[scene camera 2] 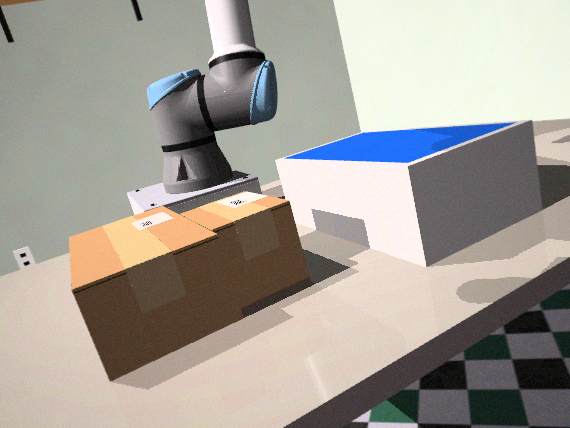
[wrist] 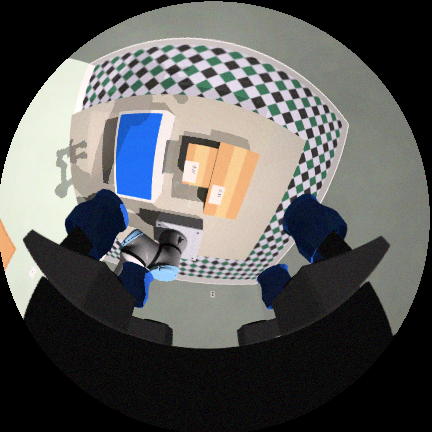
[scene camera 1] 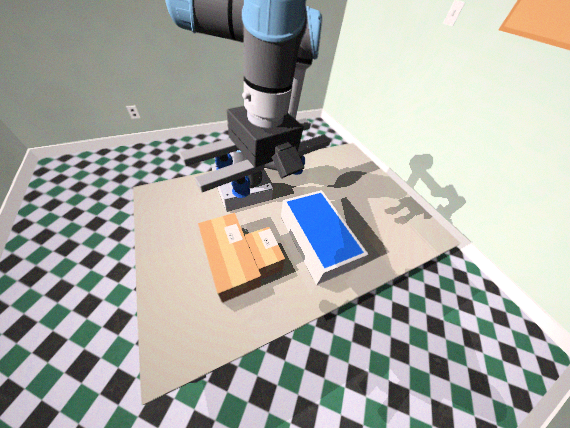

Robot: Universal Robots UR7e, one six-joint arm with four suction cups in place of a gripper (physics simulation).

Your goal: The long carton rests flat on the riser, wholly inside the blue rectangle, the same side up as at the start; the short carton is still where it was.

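Frame: origin at the arm's base, x ahead, y up, z right, level; metres.
Seen in the pictures: hand at its tool point: [wrist: 204, 255]; arm's base at its link origin: [scene camera 2: 199, 182] [wrist: 172, 240].
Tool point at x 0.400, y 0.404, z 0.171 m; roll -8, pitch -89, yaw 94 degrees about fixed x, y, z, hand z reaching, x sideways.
Note:
Pixels of each thing's middle, then the offset from my tool point to it. Level surfaces: height alone.
- long carton at the middle of its body: [scene camera 2: 142, 271] [scene camera 1: 228, 254] [wrist: 227, 180] dx -0.089, dy -0.444, dz +0.091 m
- short carton at the middle of its body: [scene camera 2: 241, 243] [scene camera 1: 264, 252] [wrist: 199, 163] dx -0.019, dy -0.444, dz -0.026 m
- white riser at the middle of its body: [scene camera 2: 387, 181] [scene camera 1: 319, 233] [wrist: 140, 154] dx +0.038, dy -0.436, dz -0.273 m
- blue rectangle at the middle of its body: [scene camera 2: 379, 143] [wrist: 133, 156] [scene camera 1: 322, 225] dx +0.038, dy -0.376, dz -0.273 m
- table at its surface level: dy -0.496 m
The long carton [scene camera 1: 227, 255] [scene camera 2: 150, 305] [wrist: 231, 181] lies flat on the table, its taped and labelled side up. The short carton [scene camera 1: 265, 250] [scene camera 2: 270, 240] [wrist: 200, 165] stands close against its long side, on the riser's side, label up. The white riser [scene camera 1: 316, 267] [scene camera 2: 350, 195] [wrist: 167, 125] stands apart from both cartons. The blue rectangle [scene camera 1: 325, 227] [scene camera 2: 395, 145] [wrist: 137, 155] on its top bears no carton. My gripper [scene camera 1: 260, 171] [wrist: 205, 254] is open, with no carton on its blue cups. It hangs high above the base side of the table, and does not show in scene camera 2.
The arm's base plate [scene camera 1: 250, 198] [scene camera 2: 150, 201] [wrist: 194, 240] stands at the table's edge behind the cartons. The table [scene camera 1: 170, 310] [scene camera 2: 210, 380] [wrist: 280, 150] has a checkered floor around it. Walls rise behind it, and shadows of the arm fall on the riser and table.

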